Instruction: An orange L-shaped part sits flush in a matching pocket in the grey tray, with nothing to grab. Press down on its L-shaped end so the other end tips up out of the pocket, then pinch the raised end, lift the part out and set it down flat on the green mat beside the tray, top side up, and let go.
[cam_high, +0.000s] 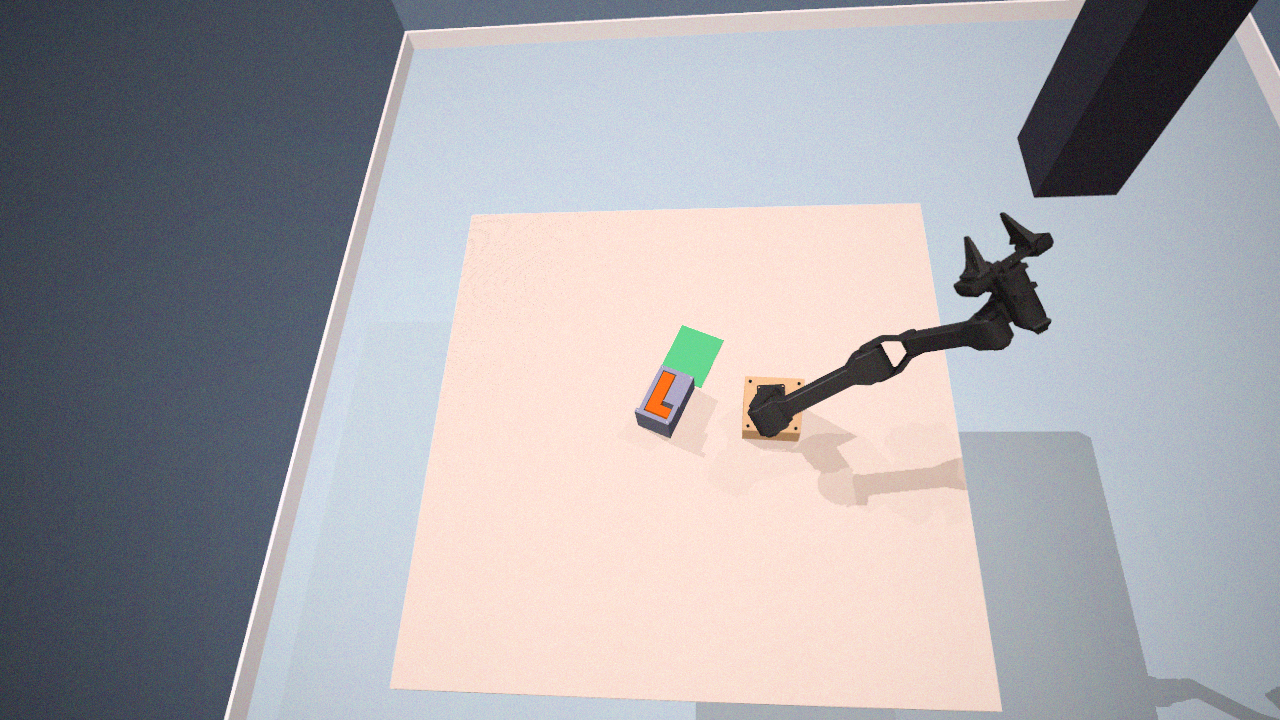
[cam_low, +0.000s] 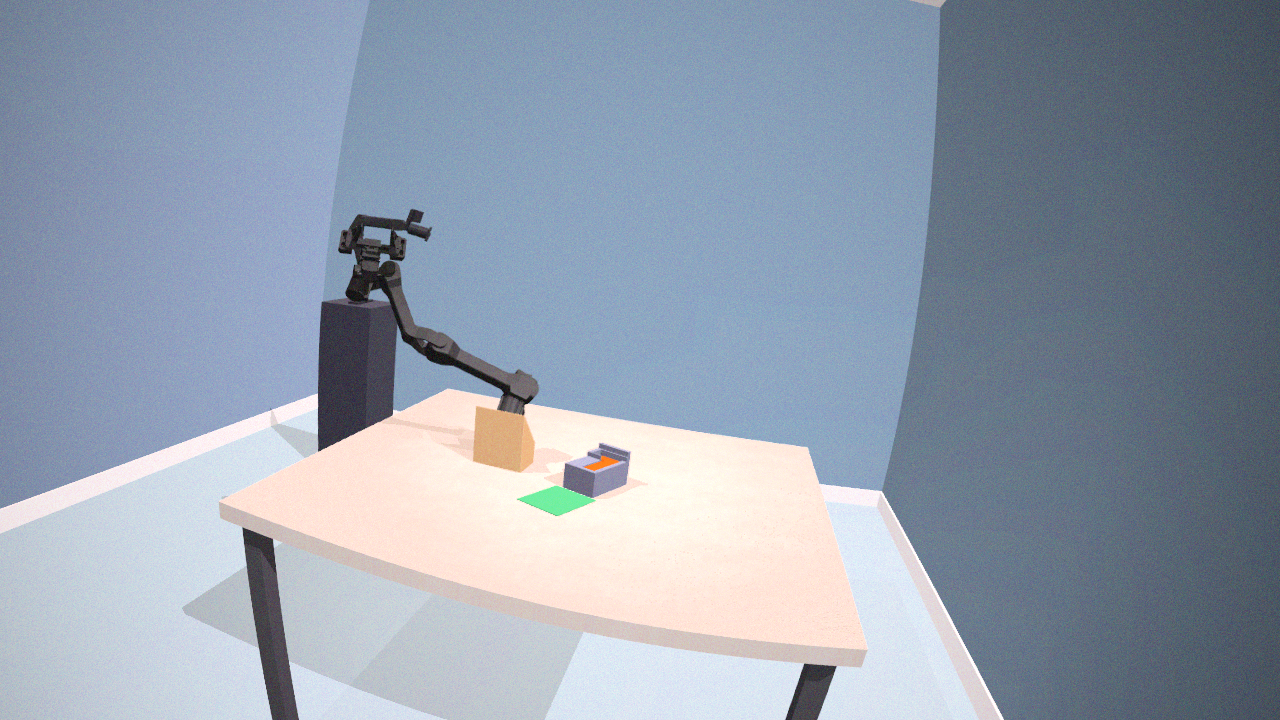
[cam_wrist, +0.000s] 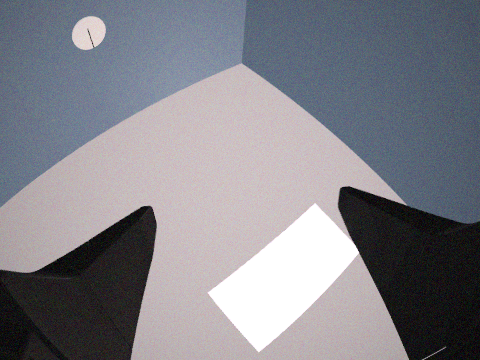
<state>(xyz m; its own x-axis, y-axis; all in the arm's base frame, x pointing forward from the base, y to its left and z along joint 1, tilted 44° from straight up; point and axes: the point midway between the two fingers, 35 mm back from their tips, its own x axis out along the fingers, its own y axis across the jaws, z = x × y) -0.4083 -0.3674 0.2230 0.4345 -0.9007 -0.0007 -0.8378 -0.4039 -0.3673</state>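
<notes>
Now: the orange L-shaped part 620 mm ahead of my gripper tip, 110 mm to the left of it and 530 mm below it. Round my gripper tip: green mat: 550 mm ahead, 40 mm to the right, 590 mm below.
</notes>
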